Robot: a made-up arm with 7 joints. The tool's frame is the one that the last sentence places.
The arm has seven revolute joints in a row. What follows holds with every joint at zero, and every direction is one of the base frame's.
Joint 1 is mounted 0.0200 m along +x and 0.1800 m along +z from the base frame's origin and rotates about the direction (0, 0.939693, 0.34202).
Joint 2 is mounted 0.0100 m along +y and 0.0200 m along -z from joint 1 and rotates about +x.
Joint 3 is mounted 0.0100 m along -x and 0.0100 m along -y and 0.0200 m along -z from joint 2 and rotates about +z.
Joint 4 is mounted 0.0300 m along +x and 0.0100 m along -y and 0.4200 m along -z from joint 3 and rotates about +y.
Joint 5 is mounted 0.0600 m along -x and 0.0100 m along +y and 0.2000 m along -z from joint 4 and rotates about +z.
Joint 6 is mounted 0.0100 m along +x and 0.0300 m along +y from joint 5 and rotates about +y.
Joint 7 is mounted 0.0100 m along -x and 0.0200 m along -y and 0.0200 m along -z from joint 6 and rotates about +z.
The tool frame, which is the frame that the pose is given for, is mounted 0.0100 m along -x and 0.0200 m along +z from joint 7; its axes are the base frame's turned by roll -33.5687, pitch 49.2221 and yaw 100.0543 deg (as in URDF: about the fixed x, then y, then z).
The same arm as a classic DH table. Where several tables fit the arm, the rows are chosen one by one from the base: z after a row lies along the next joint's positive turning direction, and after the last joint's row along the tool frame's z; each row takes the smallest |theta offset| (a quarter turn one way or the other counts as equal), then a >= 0, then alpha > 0; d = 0 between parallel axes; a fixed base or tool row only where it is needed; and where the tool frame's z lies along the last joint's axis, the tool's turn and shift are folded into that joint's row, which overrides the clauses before.
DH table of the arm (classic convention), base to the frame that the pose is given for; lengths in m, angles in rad. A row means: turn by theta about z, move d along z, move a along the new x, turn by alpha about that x. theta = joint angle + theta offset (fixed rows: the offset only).
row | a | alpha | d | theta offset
base (fixed) | 0.0200 | -1.2218 | 0.1800 | 0.0000
joint 1 | 0.0222 | 1.5708 | 0.0026 | 1.5708
joint 2 | -0.0100 | -1.5708 | -0.0100 | 1.2218
joint 3 | 0.0300 | -1.5708 | -0.4400 | -1.5708
joint 4 | -0.0600 | 1.5708 | 0.0000 | 0.0000
joint 5 | 0.0100 | -1.5708 | -0.2000 | 0.0000
joint 6 | -0.0100 | 1.5708 | 0.0100 | 0.0000
joint 7 | -0.0063 | -0.9954 | -0.0051 | 0.8951
tool (fixed) | 0.0000 | 0.0000 | 0.0093 | 1.1258

